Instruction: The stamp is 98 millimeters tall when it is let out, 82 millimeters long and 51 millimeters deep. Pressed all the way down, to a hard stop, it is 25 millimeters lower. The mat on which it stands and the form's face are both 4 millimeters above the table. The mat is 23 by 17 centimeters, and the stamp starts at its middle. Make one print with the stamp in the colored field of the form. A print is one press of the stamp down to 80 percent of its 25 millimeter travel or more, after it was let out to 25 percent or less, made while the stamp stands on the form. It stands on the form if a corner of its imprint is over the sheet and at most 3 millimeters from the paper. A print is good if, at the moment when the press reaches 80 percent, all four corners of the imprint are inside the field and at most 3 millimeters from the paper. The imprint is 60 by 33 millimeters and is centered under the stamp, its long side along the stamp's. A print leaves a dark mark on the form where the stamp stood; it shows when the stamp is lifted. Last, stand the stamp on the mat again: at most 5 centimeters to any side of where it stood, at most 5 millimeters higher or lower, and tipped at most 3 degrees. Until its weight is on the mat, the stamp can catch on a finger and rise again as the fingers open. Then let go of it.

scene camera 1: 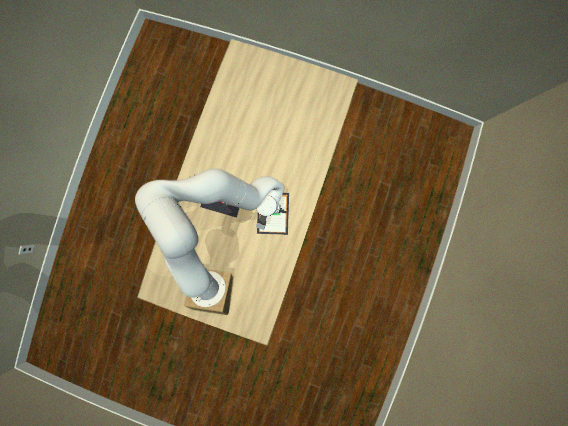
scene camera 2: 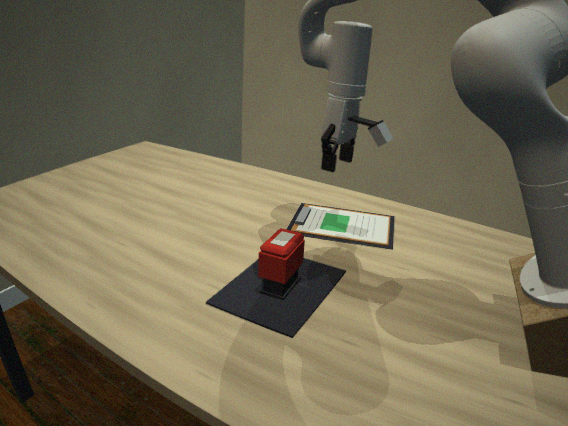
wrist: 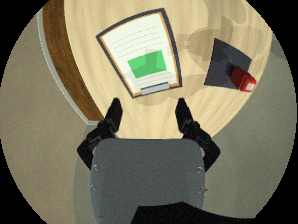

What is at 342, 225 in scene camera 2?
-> A form.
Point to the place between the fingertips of my gripper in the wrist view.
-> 148, 104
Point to a form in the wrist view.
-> At 141, 48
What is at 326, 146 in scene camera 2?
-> My gripper.
